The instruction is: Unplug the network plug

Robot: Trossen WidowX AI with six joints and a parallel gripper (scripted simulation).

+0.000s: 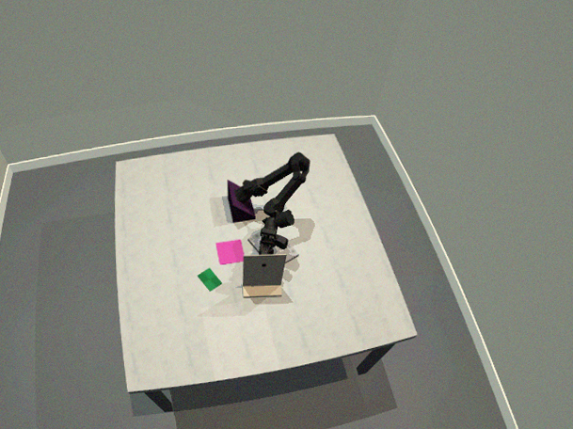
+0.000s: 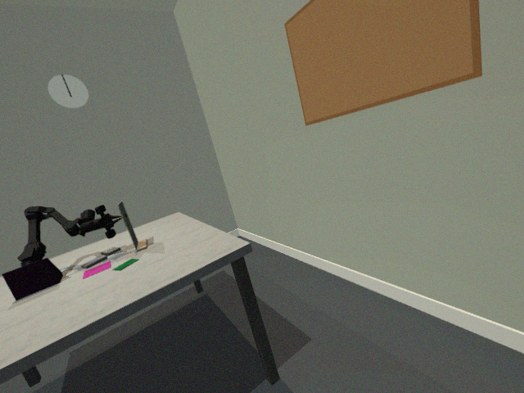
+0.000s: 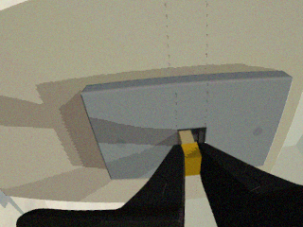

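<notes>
The marked square is 20 cm below my gripper tip, 19 cm behind it and 9 cm to the right of it. The rest, counted from my gripper tip: grey upright panel 7 cm below, 3 cm ahead, 1 cm to the right; then network plug 1 cm ahead; then green flat card 22 cm to the right, 20 cm below, 8 cm behind.
</notes>
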